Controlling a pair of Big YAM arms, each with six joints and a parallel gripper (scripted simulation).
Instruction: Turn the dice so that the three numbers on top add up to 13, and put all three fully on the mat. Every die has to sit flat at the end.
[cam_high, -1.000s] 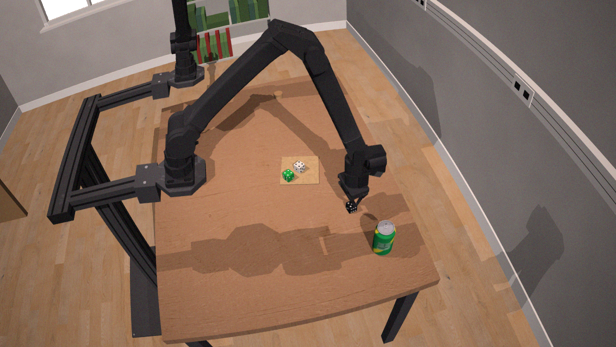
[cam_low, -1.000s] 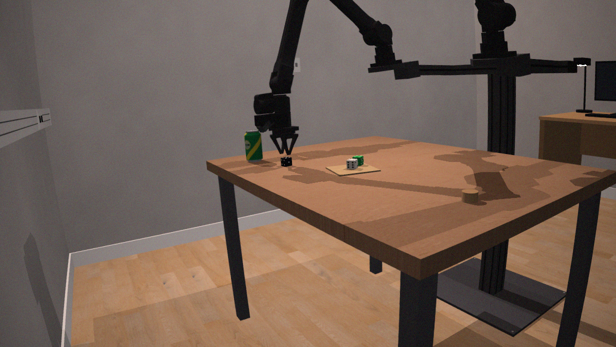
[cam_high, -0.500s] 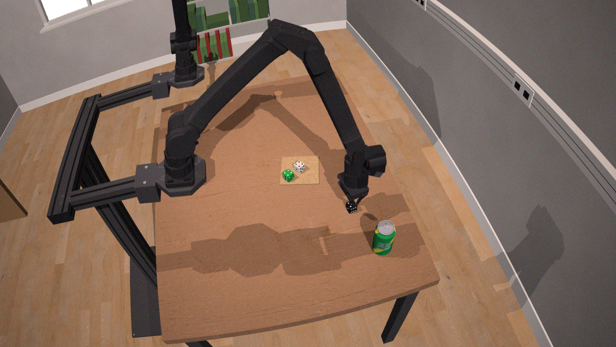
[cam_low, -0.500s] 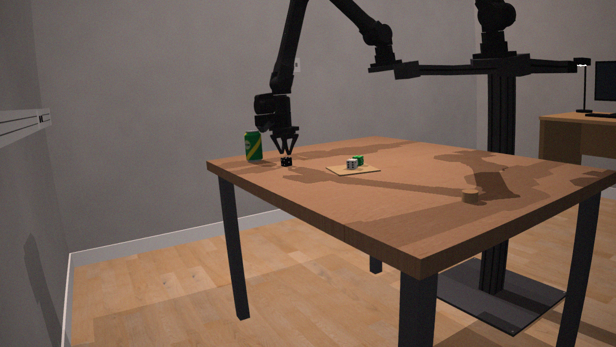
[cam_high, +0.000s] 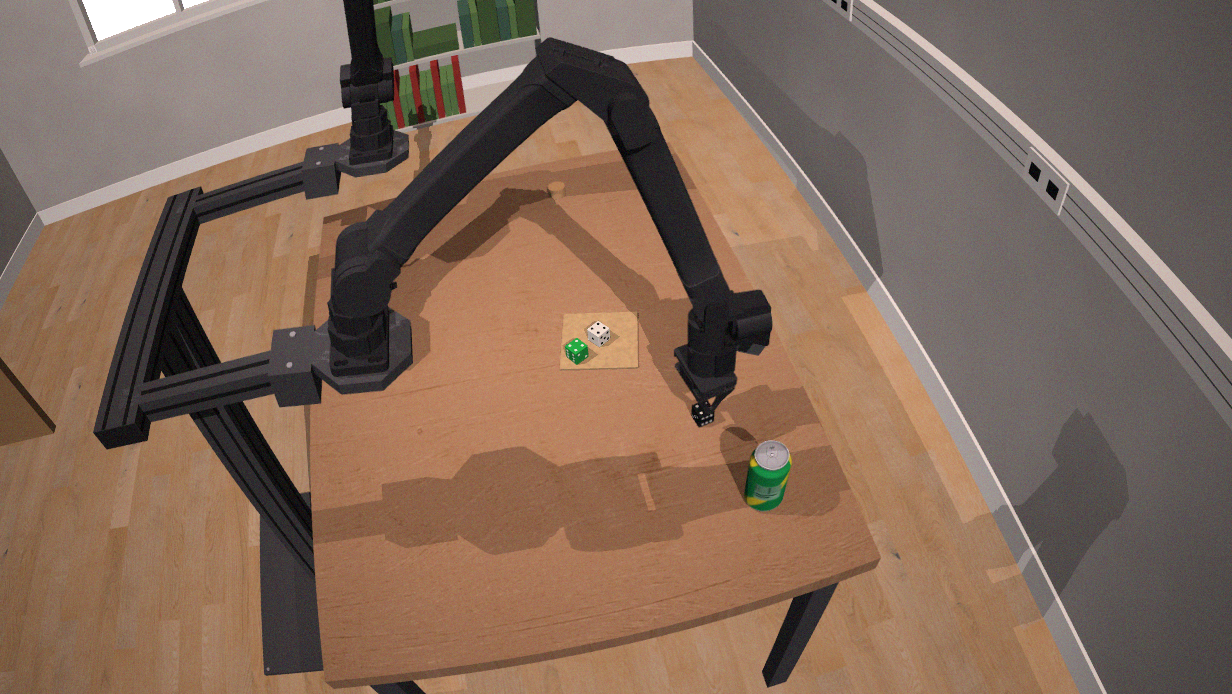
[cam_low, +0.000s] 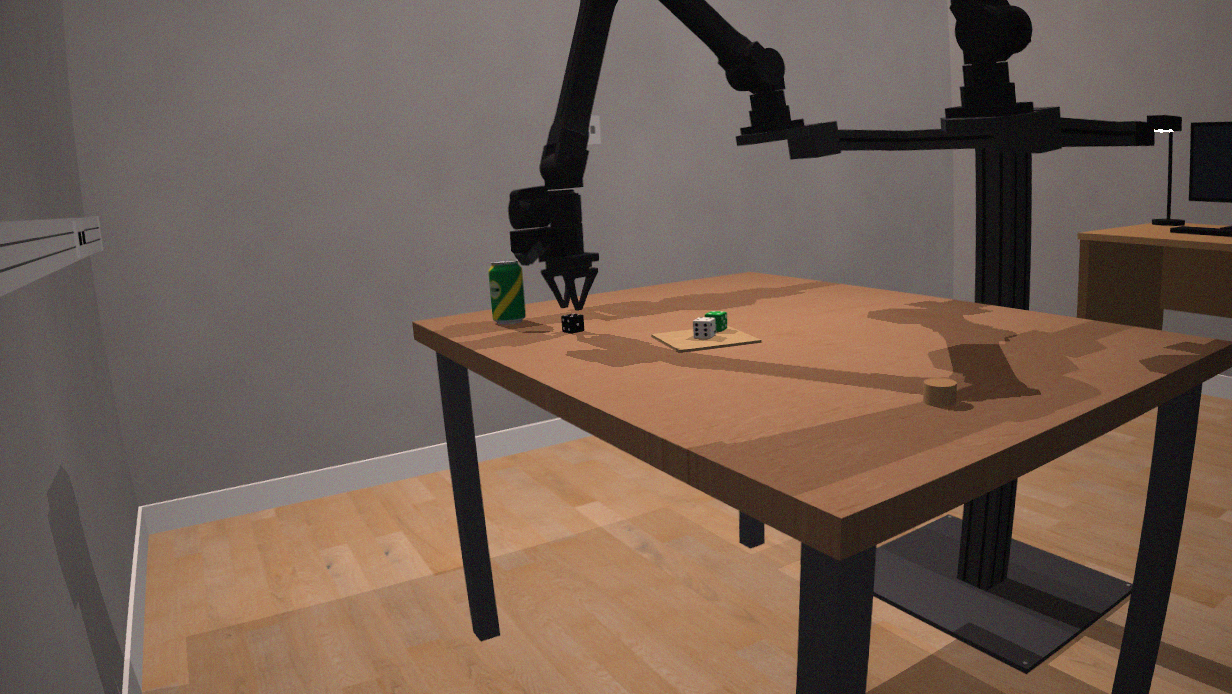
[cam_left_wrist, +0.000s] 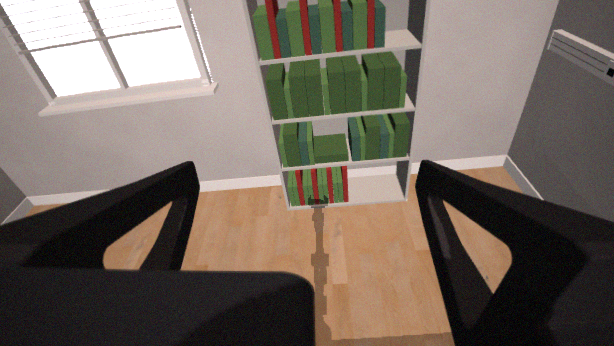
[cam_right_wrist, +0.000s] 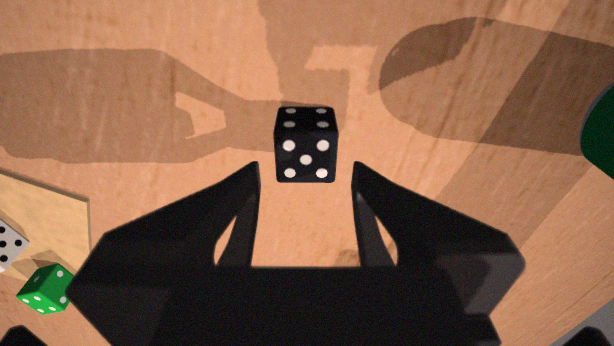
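The mat is 130 mm behind my right hand, 230 mm to the left of it and 50 mm below it. From my right hand the other things lie so: green die: 180 mm behind, 190 mm to the left, 30 mm below; small wooden cylinder: 130 mm behind, 710 mm to the left, 40 mm below.
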